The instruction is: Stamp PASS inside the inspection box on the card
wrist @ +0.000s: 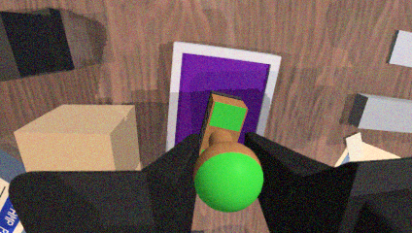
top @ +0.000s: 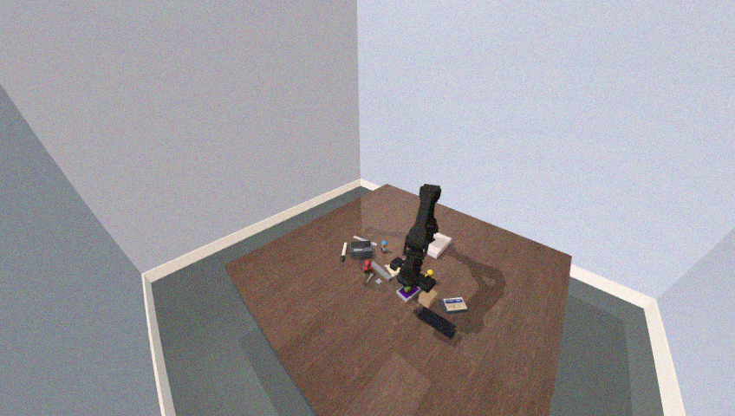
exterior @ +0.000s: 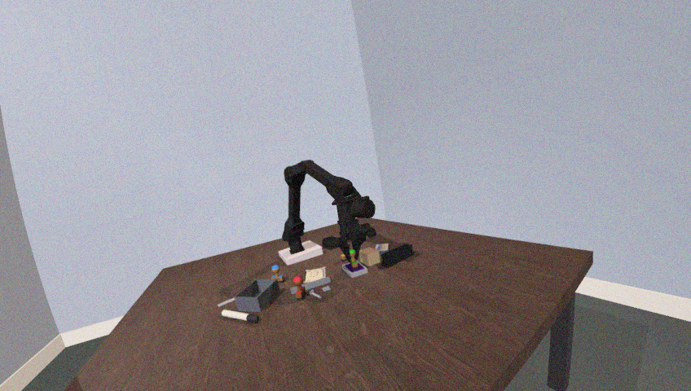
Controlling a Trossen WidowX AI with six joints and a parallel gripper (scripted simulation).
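Right now the green-knobbed stamp is right at my gripper tip. Round my gripper tip: cardboard box (80 mm to the left, 30 mm behind, 20 mm below); ink pad (30 mm below); yellow stamp (120 mm behind, 20 mm below, 10 mm to the left).
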